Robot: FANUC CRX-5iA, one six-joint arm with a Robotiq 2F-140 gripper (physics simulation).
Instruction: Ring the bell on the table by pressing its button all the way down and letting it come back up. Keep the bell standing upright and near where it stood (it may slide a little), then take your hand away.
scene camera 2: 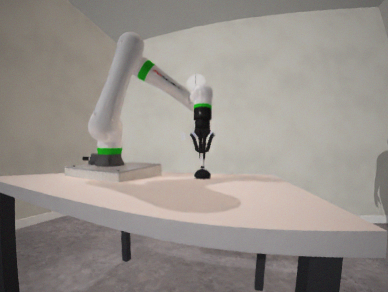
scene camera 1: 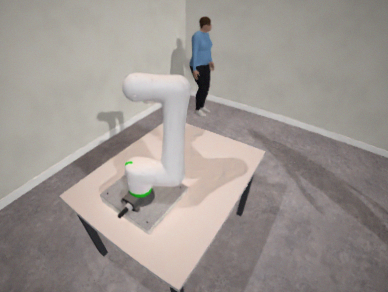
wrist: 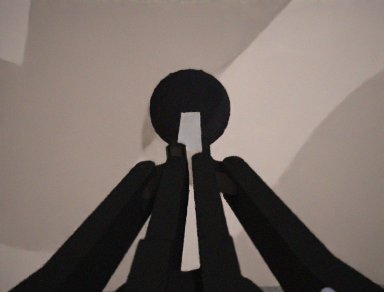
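Seen in the pictures: gripper, fingertip midpoint: [scene camera 2: 202,166] [wrist: 191,127]; arm's base, link origin: [scene camera 2: 109,165] [scene camera 1: 141,195].
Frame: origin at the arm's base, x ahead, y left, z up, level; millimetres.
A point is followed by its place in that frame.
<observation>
The bell [scene camera 2: 202,174] {x 483, y 86, z -33 mm} [wrist: 190,90] {x 473, y 95, z -20 mm} is a black dome standing upright on the table [scene camera 2: 260,210] {x 687, y -388, z -56 mm} [scene camera 1: 200,225] {x 35, y -353, z -55 mm}. A pale upright piece [scene camera 2: 203,163] [wrist: 190,130], which looks like its button, rises from the top of the dome. My gripper [scene camera 2: 202,155] [wrist: 191,127] {x 474, y 119, z 6 mm} points straight down above the bell, shut and empty. Its fingertips are very close over the pale piece; whether they touch it cannot be told. In the wrist view the fingertips overlap the near edge of the dome. The bell and gripper do not show in scene camera 1, where the arm blocks the view.
The white arm [scene camera 1: 174,135] {x 100, y -169, z 396 mm} [scene camera 2: 111,95] {x 151, y -185, z 297 mm} stands on a grey base plate [scene camera 1: 160,215] {x -43, y -161, z -12 mm} [scene camera 2: 140,173] {x 214, y -31, z -31 mm} on the table, to the left of the bell in scene camera 2. A person in a blue top [scene camera 1: 202,50] stands on the floor beyond the table, by the wall.
</observation>
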